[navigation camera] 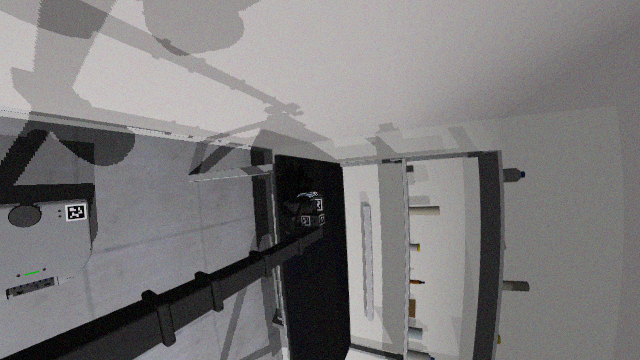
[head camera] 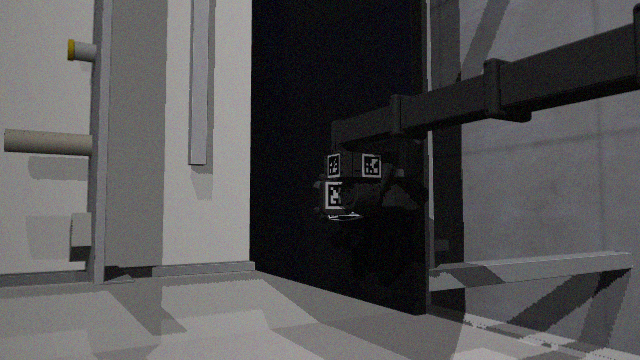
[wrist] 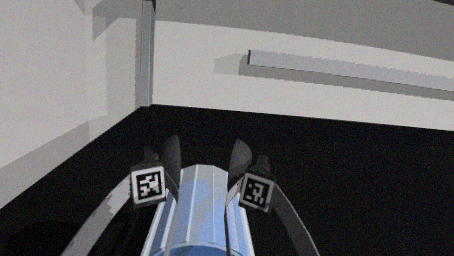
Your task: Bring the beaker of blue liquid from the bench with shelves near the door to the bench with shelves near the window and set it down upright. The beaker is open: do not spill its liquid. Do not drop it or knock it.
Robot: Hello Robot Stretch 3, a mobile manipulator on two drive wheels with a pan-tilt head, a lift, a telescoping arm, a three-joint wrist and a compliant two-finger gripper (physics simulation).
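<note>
The beaker of blue liquid (wrist: 202, 200) is between the two fingers in the wrist view, with the blue liquid low in the picture. My gripper (wrist: 205, 156) (head camera: 342, 205) (navigation camera: 307, 202) is shut on the beaker, one finger against each side. It is over the black top (wrist: 350, 200) (head camera: 300, 100) (navigation camera: 315, 300) of a bench with shelves, near the corner by a side wall. The beaker's base is hidden, so I cannot tell whether it touches the bench top. No door or window shows, so I cannot tell which bench this is.
A grey strip (head camera: 199, 90) (navigation camera: 367, 260) (wrist: 350, 70) runs along the bench's back panel. A shelf board (head camera: 100, 175) (navigation camera: 406, 240) holds several bottles and containers. A light side wall (wrist: 40, 75) stands beside the bench end. My base (navigation camera: 45, 245) is on the grey floor (navigation camera: 150, 210).
</note>
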